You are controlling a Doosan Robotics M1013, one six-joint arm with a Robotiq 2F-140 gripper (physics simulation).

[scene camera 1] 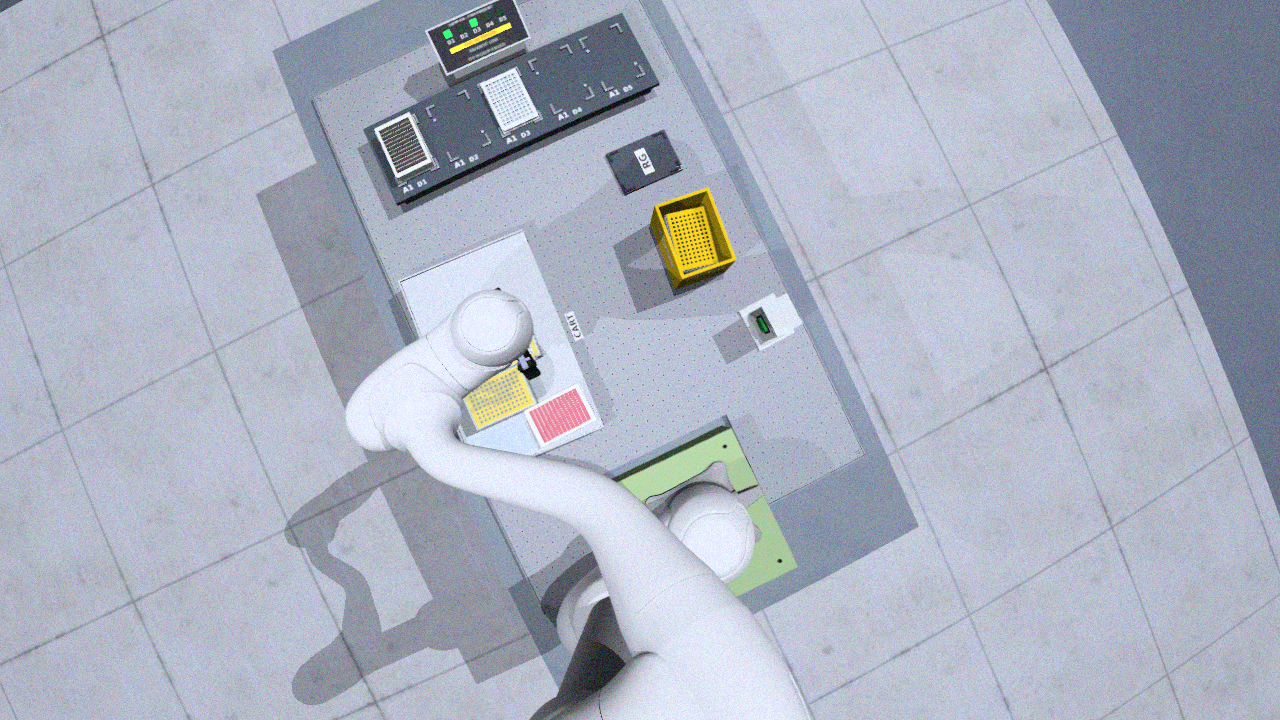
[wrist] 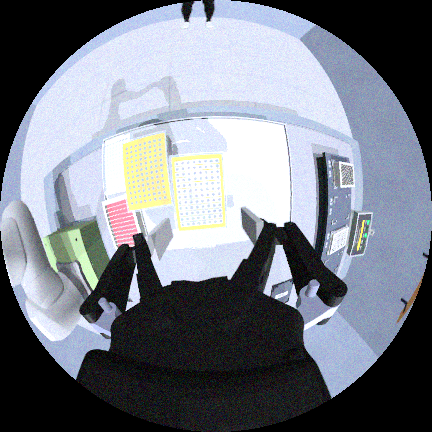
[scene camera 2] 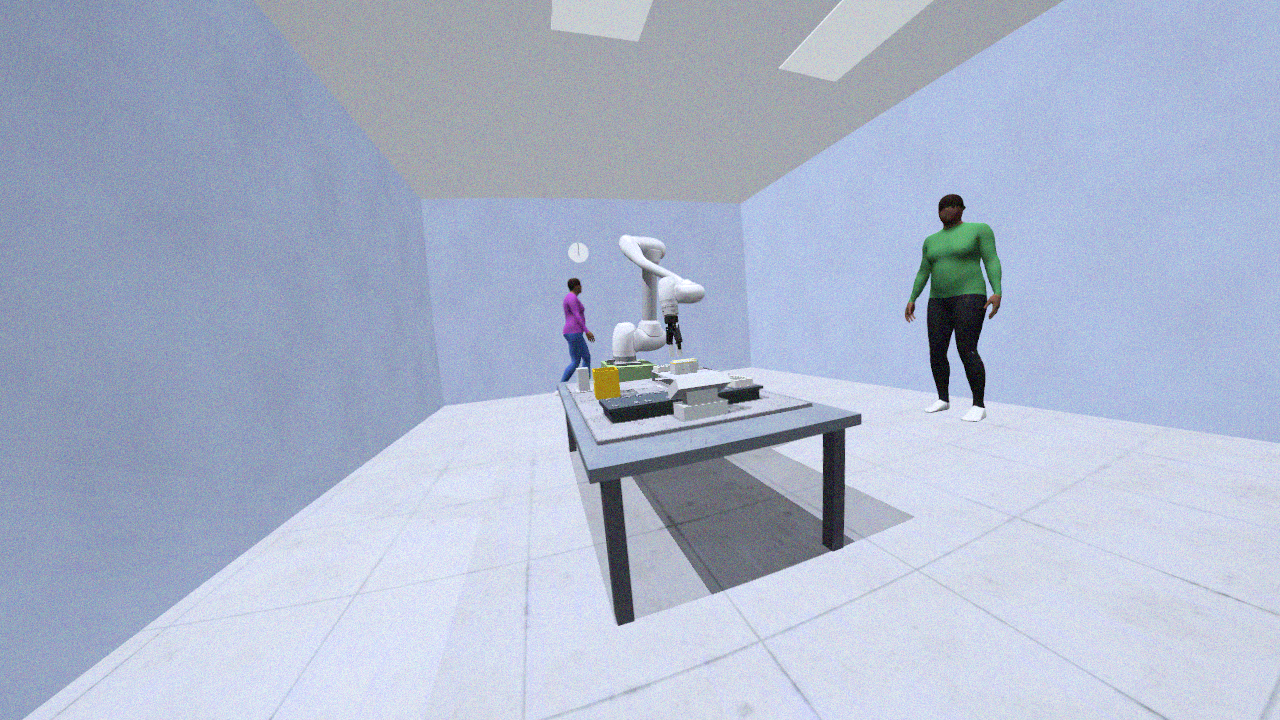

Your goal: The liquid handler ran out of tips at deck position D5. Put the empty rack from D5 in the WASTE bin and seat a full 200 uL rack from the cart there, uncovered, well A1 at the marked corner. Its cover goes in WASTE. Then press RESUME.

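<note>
Gripper (wrist: 205, 221) open, holding nothing. Cart tray (scene camera 1: 508, 263), also (wrist: 258, 173). Dark plate (scene camera 1: 636, 165). Yellow waste bin (scene camera 1: 725, 255).
</note>
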